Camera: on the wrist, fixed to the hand. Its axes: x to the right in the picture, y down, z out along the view.
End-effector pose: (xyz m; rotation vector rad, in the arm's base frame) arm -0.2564 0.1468 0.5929 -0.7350 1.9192 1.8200
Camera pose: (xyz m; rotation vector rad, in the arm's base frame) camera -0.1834 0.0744 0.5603 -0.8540 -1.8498 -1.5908
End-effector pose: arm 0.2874 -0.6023 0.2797 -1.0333 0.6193 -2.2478
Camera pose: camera 0.2219 -0.5180 0.2645 -0.2990 0.8482 -0.8461
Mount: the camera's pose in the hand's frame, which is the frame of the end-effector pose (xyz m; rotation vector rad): -0.0298 -0.0719 -0.0747 0.0709 -0.0840 1.5336
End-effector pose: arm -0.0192 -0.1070 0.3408 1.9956 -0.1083 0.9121
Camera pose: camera -0.0531 -0.0156 0.2945 1.7726 -1.8287 1.6881
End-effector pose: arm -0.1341 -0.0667 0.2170 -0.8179 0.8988 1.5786
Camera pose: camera -0.0547 -0.1373 0.1981 -0.1760 -1.5634 -2.6145
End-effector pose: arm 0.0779 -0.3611 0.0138 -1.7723 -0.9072 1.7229
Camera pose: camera 0.1445 -0.3297 0.0926 1.8170 -0.6067 -1.8108
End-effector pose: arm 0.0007 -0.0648 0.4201 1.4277 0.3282 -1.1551
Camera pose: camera -0.0352 0.0309 0.3855 1.1764 -0.7913 0.0603
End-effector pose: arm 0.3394 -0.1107 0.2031 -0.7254 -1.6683 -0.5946
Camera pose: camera 0.3405 -0.2177 0.1891 -1.6597 -0.7673 0.5897
